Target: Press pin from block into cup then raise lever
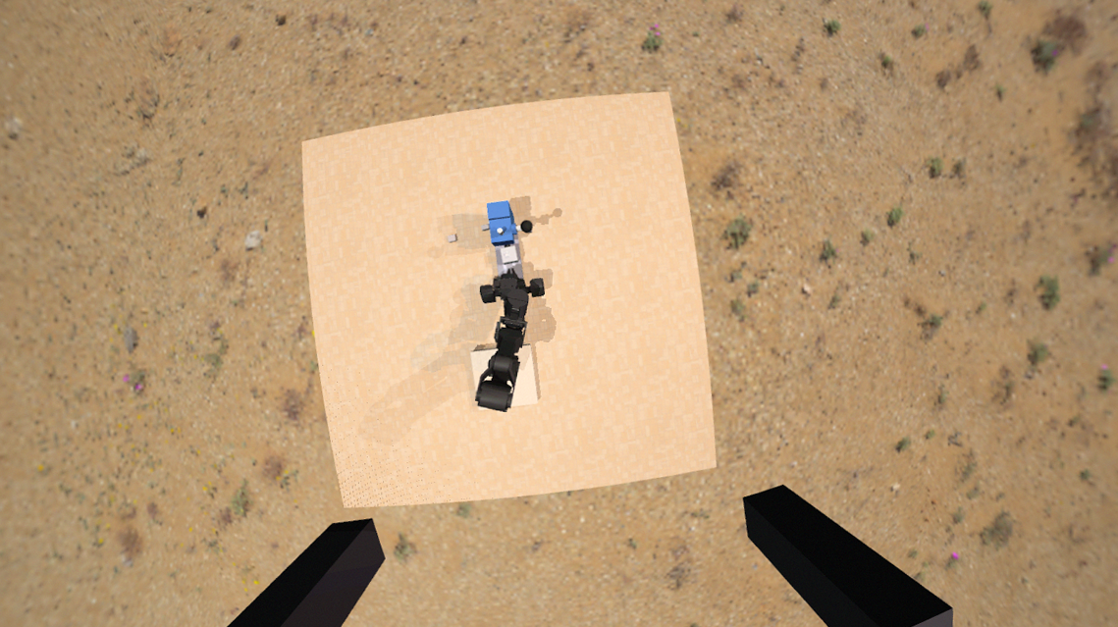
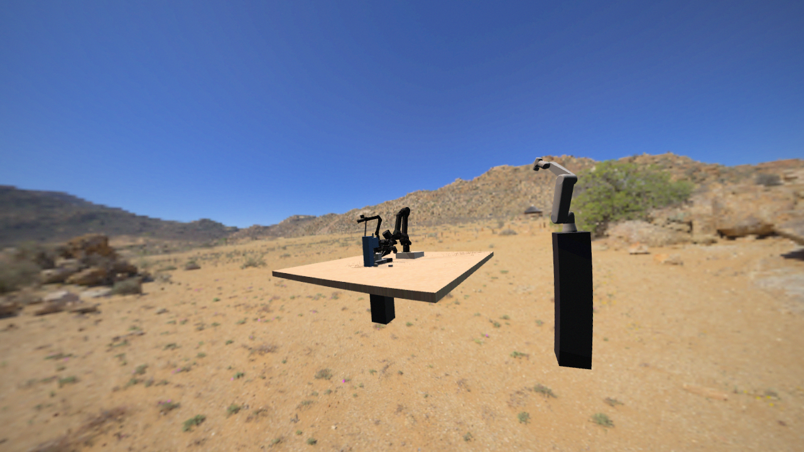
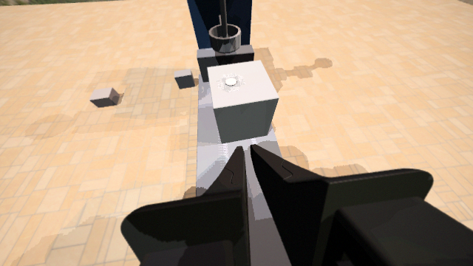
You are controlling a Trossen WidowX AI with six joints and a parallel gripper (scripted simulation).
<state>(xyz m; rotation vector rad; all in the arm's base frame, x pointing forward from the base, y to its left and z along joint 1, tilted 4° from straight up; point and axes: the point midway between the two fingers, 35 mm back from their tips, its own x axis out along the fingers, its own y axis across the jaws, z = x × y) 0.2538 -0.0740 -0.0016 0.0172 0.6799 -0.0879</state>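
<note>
My gripper tip is 220 mm below the lever, 80 mm short of it and 70 mm to the left of it. Also, from my gripper tip: punch ram (100 mm above, 90 mm ahead).
</note>
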